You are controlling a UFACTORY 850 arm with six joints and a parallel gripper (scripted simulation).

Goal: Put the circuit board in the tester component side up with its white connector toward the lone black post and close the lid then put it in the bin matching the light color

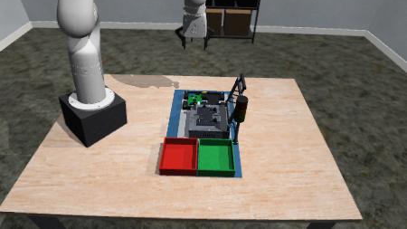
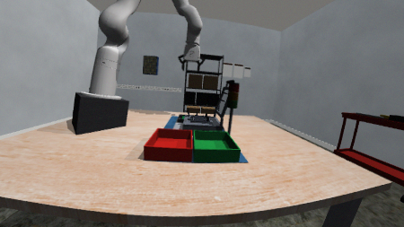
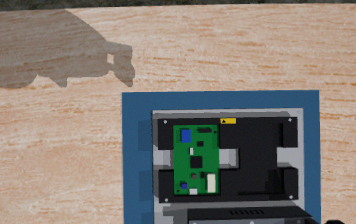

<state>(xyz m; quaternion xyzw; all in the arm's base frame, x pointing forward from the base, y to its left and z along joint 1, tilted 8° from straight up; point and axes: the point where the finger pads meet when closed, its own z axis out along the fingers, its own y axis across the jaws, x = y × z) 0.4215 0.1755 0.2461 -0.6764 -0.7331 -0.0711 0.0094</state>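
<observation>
My hand is 310 mm above the green circuit board. From my hand the other things lie so: dark nest: 260 mm below, 160 mm to the right, 80 mm ahead; then clear lid: 200 mm ahead, 150 mm to the right, 150 mm below; then red bin: 370 mm to the right, 320 mm below, 10 mm behind.
</observation>
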